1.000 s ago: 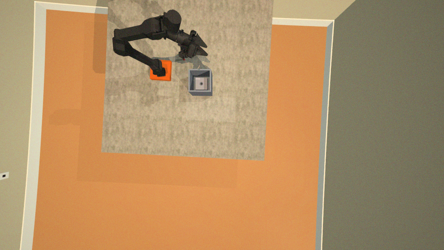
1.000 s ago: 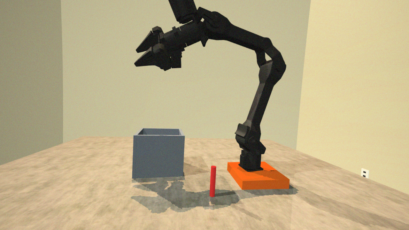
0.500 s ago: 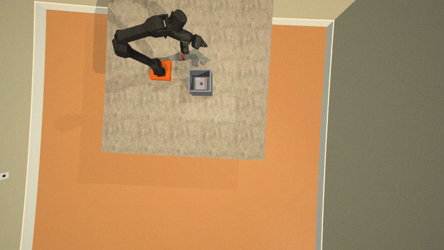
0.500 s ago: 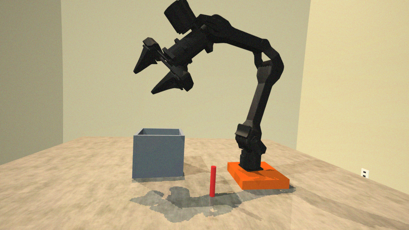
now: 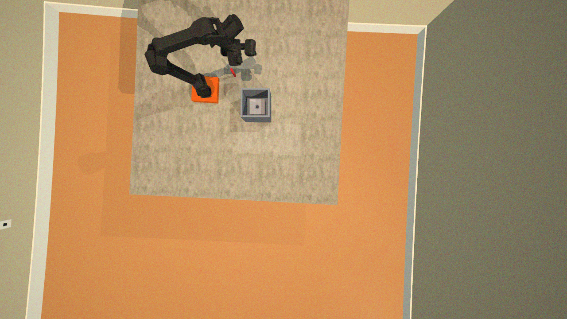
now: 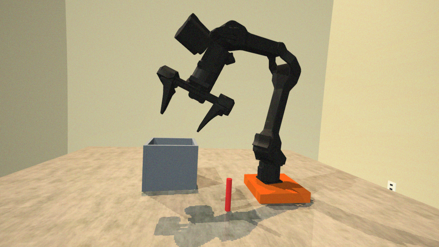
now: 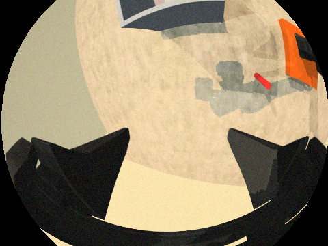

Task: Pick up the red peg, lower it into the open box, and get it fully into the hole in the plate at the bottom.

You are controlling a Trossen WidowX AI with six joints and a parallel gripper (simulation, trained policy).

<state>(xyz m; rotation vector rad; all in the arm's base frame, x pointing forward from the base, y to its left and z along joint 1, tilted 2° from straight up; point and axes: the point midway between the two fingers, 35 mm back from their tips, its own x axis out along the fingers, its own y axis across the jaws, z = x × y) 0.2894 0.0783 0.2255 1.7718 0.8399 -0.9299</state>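
Right now the red peg is 180 mm below my gripper tip, 130 mm behind it and 10 mm to the left of it. Round my gripper tip: pale plate: 220 mm to the right, 170 mm below, 10 mm behind.
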